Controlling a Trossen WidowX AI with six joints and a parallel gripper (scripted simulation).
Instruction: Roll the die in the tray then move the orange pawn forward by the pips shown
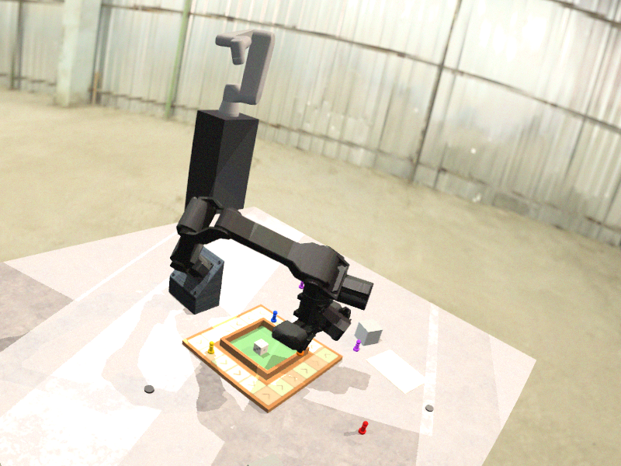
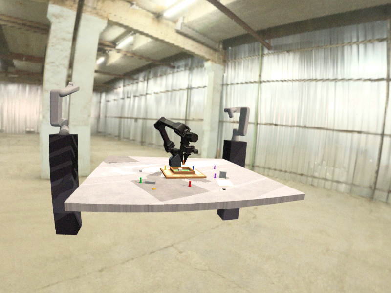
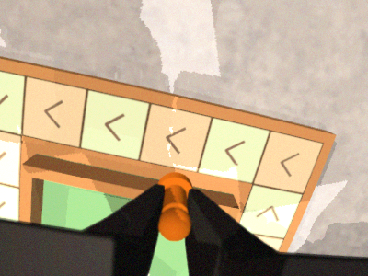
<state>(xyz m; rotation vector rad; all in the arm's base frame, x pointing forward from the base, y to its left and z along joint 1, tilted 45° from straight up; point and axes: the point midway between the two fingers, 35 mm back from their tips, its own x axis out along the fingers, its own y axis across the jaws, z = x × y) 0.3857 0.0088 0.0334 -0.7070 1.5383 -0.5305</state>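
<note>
My gripper tip is 120 mm past the white die and 70 mm above it. The rest, counted from my gripper tip: yellow pawn: 180 mm behind, 100 mm to the right, 70 mm below; then orange pawn: 10 mm above; then red pawn: 200 mm ahead, 80 mm below.
</note>
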